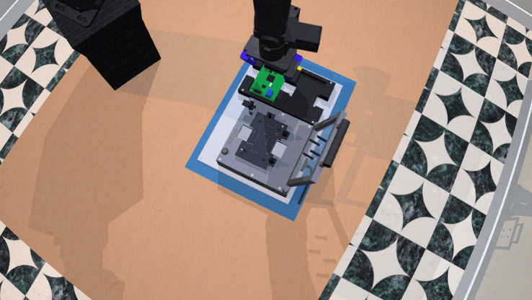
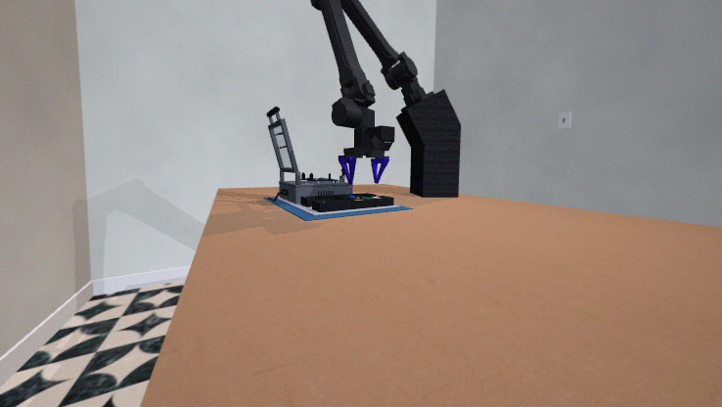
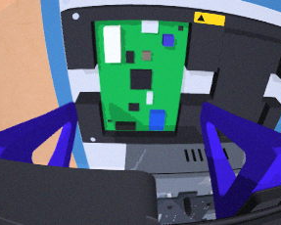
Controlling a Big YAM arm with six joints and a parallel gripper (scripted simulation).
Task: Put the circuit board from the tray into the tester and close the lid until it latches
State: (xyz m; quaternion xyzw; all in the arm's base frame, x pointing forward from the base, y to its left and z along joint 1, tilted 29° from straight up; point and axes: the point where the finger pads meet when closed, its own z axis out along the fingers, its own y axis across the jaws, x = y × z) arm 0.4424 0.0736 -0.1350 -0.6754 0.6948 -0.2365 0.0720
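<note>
My gripper is now 5 cm above the green circuit board. The rest, counted from my hand: black plate: 5 cm ahead, 17 cm to the right; then tester: 8 cm ahead, 14 cm to the right, 4 cm above; then dark latch hook: 1 cm behind, 11 cm to the right, 2 cm above.
</note>
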